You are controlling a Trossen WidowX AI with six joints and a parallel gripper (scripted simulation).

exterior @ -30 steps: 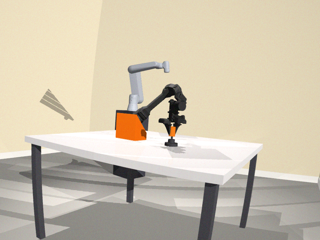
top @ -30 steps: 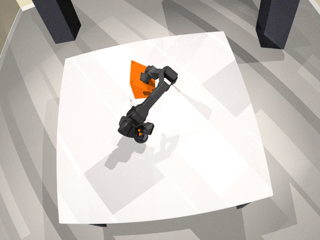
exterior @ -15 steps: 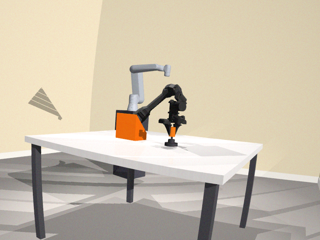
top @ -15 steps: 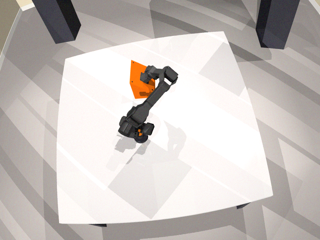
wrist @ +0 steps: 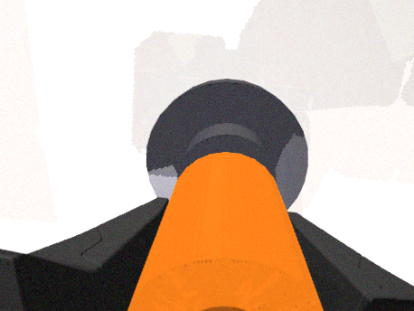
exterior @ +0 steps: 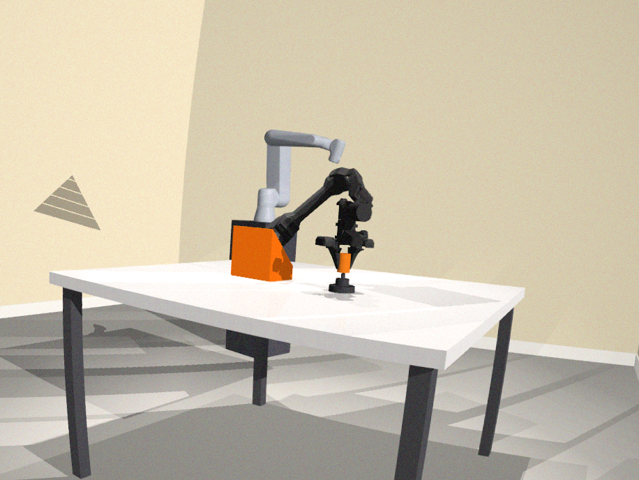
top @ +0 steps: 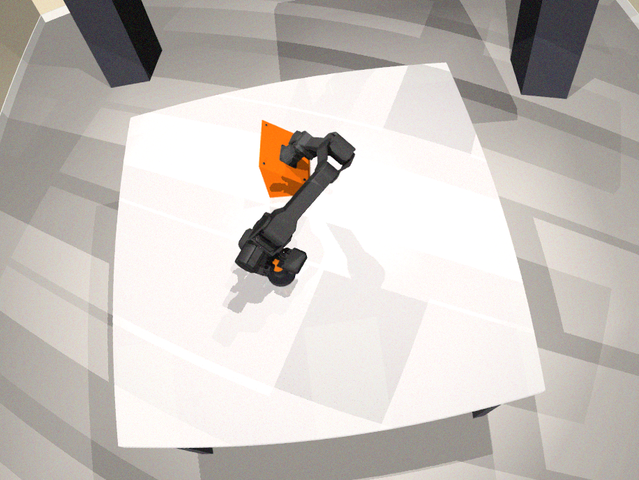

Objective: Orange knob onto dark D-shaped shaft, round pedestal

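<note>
The orange knob lies 2 cm above my gripper tip. Also, from my gripper tip: dark round pedestal (4 cm below).
</note>
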